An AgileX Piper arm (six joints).
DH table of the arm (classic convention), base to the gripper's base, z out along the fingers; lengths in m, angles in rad. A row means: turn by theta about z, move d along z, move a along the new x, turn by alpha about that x. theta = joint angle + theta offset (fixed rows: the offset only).
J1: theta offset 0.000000, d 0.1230, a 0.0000, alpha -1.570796
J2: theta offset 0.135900, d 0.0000, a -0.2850, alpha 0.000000
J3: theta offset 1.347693, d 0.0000, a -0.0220, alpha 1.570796
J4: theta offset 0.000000, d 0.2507, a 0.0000, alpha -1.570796
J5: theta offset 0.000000, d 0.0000, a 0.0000, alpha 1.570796
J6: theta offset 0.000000, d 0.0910, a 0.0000, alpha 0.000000
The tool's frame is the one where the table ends.
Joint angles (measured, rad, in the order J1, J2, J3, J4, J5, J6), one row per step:
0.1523 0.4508 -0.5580 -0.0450 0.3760 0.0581
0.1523 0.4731 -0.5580 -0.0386 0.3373 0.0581
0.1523 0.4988 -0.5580 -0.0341 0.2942 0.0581
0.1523 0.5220 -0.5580 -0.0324 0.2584 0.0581
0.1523 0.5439 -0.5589 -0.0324 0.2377 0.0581
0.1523 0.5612 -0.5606 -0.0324 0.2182 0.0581
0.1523 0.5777 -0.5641 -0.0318 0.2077 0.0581
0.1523 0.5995 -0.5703 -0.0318 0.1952 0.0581
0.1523 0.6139 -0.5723 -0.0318 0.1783 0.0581
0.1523 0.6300 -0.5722 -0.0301 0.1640 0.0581
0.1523 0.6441 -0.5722 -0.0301 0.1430 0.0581
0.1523 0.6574 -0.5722 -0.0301 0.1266 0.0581
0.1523 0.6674 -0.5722 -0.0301 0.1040 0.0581
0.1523 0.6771 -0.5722 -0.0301 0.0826 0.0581
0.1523 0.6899 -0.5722 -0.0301 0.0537 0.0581
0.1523 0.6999 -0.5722 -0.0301 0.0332 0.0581
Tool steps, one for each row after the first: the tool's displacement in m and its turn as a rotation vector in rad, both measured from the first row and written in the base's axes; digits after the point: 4 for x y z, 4 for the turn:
0.0052 0.0011 0.0013 0.0084 -0.0153 0.0028
0.0112 0.0023 0.0025 0.0152 -0.0318 0.0050
0.0166 0.0033 0.0033 0.0186 -0.0440 0.0065
0.0214 0.0041 0.0029 0.0185 -0.0437 0.0071
0.0252 0.0048 0.0032 0.0190 -0.0475 0.0078
0.0288 0.0053 0.0034 0.0192 -0.0450 0.0082
0.0334 0.0061 0.0039 0.0187 -0.0419 0.0085
0.0366 0.0066 0.0042 0.0194 -0.0464 0.0091
0.0402 0.0072 0.0033 0.0208 -0.0442 0.0095
0.0434 0.0078 0.0033 0.0218 -0.0510 0.0102
0.0464 0.0083 0.0029 0.0223 -0.0541 0.0107
0.0488 0.0087 0.0035 0.0241 -0.0665 0.0115
0.0510 0.0091 0.0041 0.0259 -0.0781 0.0122
0.0540 0.0097 0.0048 0.0283 -0.0940 0.0132
0.0563 0.0101 0.0052 0.0298 -0.1044 0.0139

